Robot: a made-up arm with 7 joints. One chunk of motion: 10 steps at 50 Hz.
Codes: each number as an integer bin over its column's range. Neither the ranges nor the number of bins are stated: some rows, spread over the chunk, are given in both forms.
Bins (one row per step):
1: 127 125 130 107 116 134 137
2: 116 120 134 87 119 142 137
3: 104 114 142 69 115 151 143
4: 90 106 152 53 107 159 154
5: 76 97 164 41 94 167 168
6: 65 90 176 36 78 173 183
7: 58 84 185 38 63 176 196
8: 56 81 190 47 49 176 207
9: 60 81 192 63 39 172 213
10: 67 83 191 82 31 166 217
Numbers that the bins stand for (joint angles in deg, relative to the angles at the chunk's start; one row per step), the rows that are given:
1: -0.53 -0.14 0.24 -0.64 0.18 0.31 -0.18
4: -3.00 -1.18 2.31 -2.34 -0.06 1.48 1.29
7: -5.13 -2.39 5.41 -2.81 -1.27 2.28 4.91
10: -4.53 -2.44 5.98 -1.43 -2.15 1.81 6.72
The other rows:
2: -1.27 -0.41 0.61 -1.27 0.27 0.68 -0.18
3: -2.07 -0.74 1.36 -1.84 0.16 1.11 0.34
5: -3.93 -1.67 3.44 -2.71 -0.42 1.86 2.49
6: -4.67 -2.06 4.56 -2.87 -0.86 2.14 3.79
8: -5.27 -2.55 5.88 -2.53 -1.65 2.28 5.86
9: -5.00 -2.55 6.07 -2.02 -1.93 2.09 6.38

